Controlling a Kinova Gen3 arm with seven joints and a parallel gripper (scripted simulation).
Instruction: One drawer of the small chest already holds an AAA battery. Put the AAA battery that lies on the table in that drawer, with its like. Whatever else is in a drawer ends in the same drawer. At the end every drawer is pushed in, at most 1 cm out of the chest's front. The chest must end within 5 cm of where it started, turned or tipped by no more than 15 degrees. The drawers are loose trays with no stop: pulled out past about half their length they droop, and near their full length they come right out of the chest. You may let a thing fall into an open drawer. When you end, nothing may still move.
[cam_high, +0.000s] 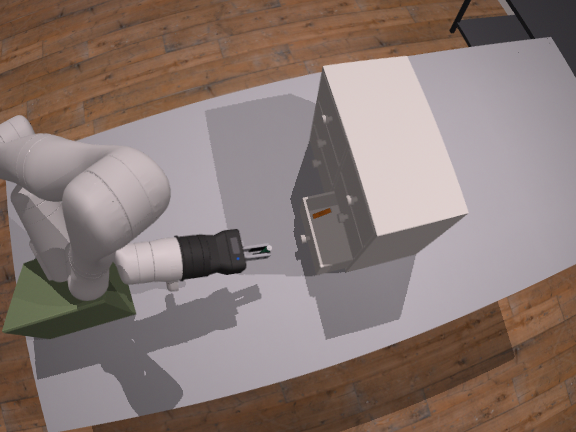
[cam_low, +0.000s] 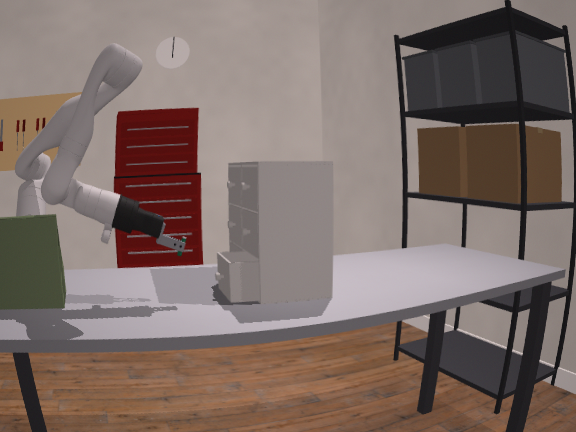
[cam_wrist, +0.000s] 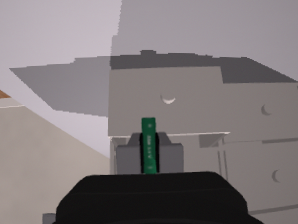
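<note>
Right now my hand is 15 cm short of the orange battery, 8 cm to the right of it and 12 cm above it. The rest, counted from my hand: green AAA battery 1 cm ahead.
</note>
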